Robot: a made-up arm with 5 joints.
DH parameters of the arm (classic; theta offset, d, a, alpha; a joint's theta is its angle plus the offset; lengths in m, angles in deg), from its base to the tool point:
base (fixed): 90 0.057 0 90
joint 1: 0 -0.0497 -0.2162 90
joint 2: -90 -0.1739 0.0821 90
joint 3: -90 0.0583 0.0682 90
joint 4: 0 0.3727 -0.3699 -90
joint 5: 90 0.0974 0.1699 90
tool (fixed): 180 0.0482 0 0
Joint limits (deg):
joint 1: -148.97..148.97
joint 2: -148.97..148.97
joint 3: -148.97..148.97
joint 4: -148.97..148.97
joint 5: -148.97..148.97
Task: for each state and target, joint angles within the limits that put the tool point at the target. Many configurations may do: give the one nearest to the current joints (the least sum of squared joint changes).
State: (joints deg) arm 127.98 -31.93 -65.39 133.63 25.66
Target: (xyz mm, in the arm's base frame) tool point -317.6 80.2 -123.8
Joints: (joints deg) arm 104.61 -69.71 -82.80 92.23 -2.85
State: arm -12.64 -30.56 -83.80 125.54 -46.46
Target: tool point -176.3 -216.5 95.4
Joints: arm -63.26 -47.65 -104.60 136.27 -58.07
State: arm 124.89 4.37 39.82 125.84 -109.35
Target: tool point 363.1 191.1 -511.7
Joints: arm 148.97 57.48 5.01 129.43 -132.99
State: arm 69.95 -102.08 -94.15 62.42 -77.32
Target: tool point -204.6 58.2 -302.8
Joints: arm 69.56 -76.38 -91.09 85.10 -68.42
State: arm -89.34 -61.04 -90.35 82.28 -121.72
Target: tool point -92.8 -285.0 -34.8
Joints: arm -78.74 -41.03 -64.65 94.39 -129.30
